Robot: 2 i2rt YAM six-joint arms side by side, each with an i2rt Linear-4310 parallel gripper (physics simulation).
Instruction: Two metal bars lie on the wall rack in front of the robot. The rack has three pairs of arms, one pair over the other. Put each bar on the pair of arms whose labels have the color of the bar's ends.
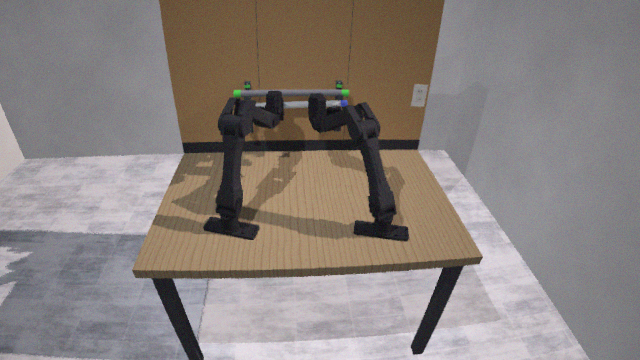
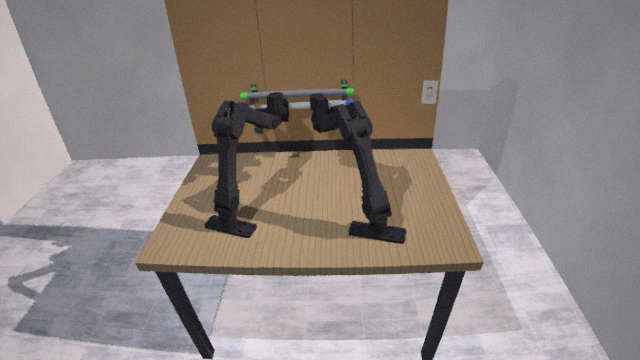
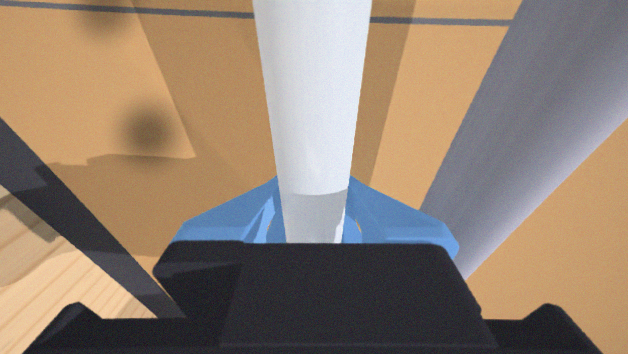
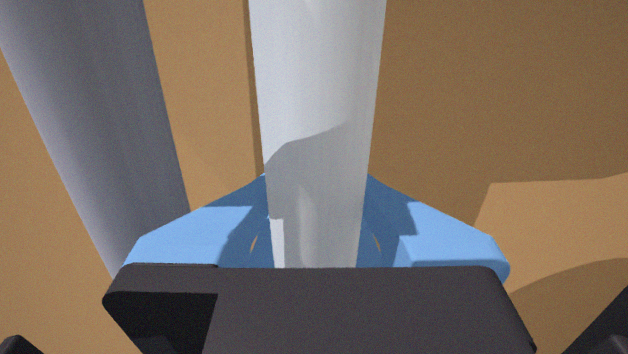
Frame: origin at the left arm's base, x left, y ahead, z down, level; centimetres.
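Seen in the pictures: left gripper, fingertip midpoint: [image 2: 284, 104]; left arm's base, origin of the base link: [image 1: 231, 228] [image 2: 230, 227]; right arm's base, origin of the base link: [image 1: 381, 231] [image 2: 377, 232].
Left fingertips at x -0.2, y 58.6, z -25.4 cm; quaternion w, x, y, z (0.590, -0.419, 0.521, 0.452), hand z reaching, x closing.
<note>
Pixels of each thing's top centre, then the offset from my left fingertips to it. "spot": a spot on its surface instead. Level surfaces: height alone.
- dark grey bar with green ends, middle of its top: [image 3: 429, 302] [image 1: 291, 89] [image 2: 296, 90] dx -7.3, dy -1.7, dz -8.1 cm
- wall rack, surface spot: [image 1: 247, 85] [image 2: 253, 88] spot: dx +12.0, dy -5.2, dz -9.5 cm
- pale bar with blue ends, middle of its top: [image 3: 346, 288] [image 1: 292, 100] [image 2: 297, 100] dx -7.5, dy -1.2, dz -2.8 cm
- wooden table, its level: dz +25.4 cm
The dark grey bar with green ends [image 1: 300, 93] [image 2: 300, 93] [image 3: 525, 100] [image 4: 100, 100] lies level at the top arms of the wall rack [image 1: 247, 85] [image 2: 254, 88], by the green labels. The pale bar with blue ends [image 1: 297, 104] [image 2: 302, 105] [image 3: 315, 100] [image 4: 317, 75] is below it, roughly level. My left gripper [image 3: 313, 177] and my right gripper [image 4: 315, 175] are both shut on this pale bar. A bit of orange label [image 2: 256, 105] shows behind its left end. I cannot tell whether the pale bar touches any rack arm. The lowest labels' color is hidden.
The grey bar runs close beside both grippers, above the pale bar. A low rack arm [image 2: 258, 130] shows under the left forearm. The wooden table [image 1: 300, 240] [image 2: 300, 240] stands below, against a brown panel [image 1: 390, 50] with a black base strip [image 1: 300, 145].
</note>
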